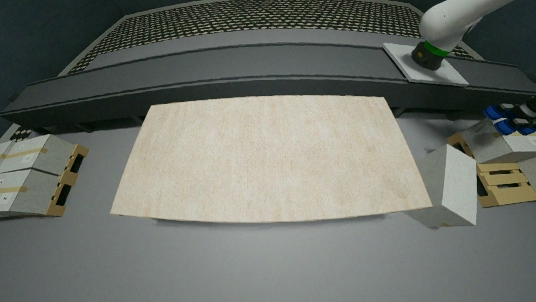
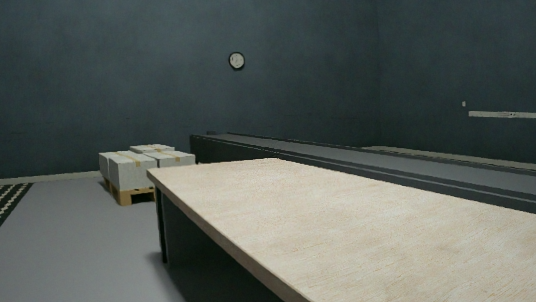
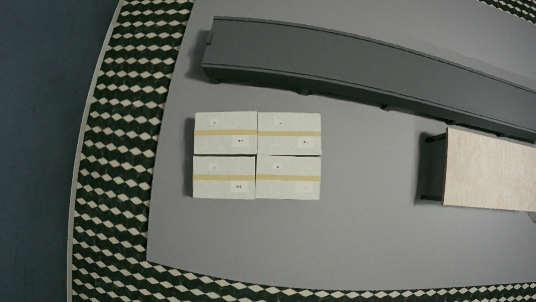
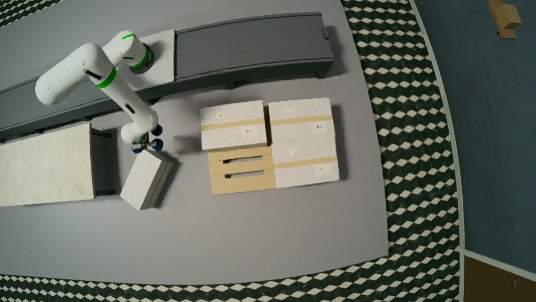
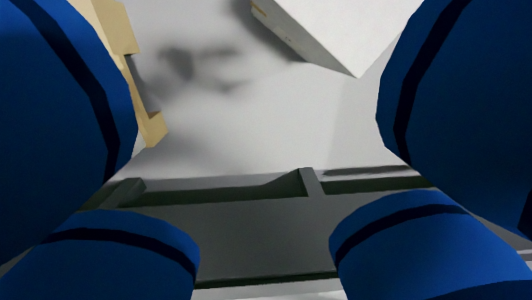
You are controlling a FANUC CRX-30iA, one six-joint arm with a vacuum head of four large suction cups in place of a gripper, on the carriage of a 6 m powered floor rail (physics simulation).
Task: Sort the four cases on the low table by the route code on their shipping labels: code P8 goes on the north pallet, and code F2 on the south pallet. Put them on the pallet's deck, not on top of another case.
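Seen in the pictures: hand, tool point: (image 5: 263, 188); arm's base, link origin: (image 1: 424, 61) (image 4: 142, 61).
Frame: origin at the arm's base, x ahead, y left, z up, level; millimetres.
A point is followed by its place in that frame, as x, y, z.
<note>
My vacuum head (image 1: 510, 119) (image 4: 148, 142) @[827, 107, 99] (image 5: 260, 150) @[827, 107, 99] is open: its blue cups carry no case. It hangs above the floor between the low table (image 1: 270, 160) @[987, -1580, -40] (image 2: 350, 225) @[993, -1244, -40] (image 4: 50, 165) @[881, -1349, -40] and the south pallet (image 1: 505, 186) @[1228, 733, -424] (image 4: 220, 185) @[1285, 626, -426]. One case (image 1: 459, 185) @[1181, -208, -191] (image 4: 141, 180) @[1158, -143, -191] (image 5: 350, 30) @[921, -70, -191] lies on its side on the floor there, askew, its tape on a side face. No case shows on the low table. The south pallet bears three cases, one back left (image 4: 232, 137) @[888, 835, -139] and two at the right (image 4: 300, 135) @[946, 1421, -180] (image 4: 307, 172) @[1274, 1432, -162]; its front left deck is bare. Their codes are too blurred to read.
The north pallet (image 1: 75, 165) @[811, -3841, -465] (image 2: 125, 196) @[1313, -3803, -481] bears several cases (image 2: 132, 172) @[1226, -3824, -269] (image 3: 225, 145) @[995, -4696, -133] in two rows; their labels are blurred. The dark floor rail (image 1: 225, 62) (image 3: 350, 65) (image 4: 250, 47) runs behind the table, with the arm's carriage (image 1: 400, 57) @[-29, -280, 0] (image 4: 165, 55) @[3, 263, 0] on it.
</note>
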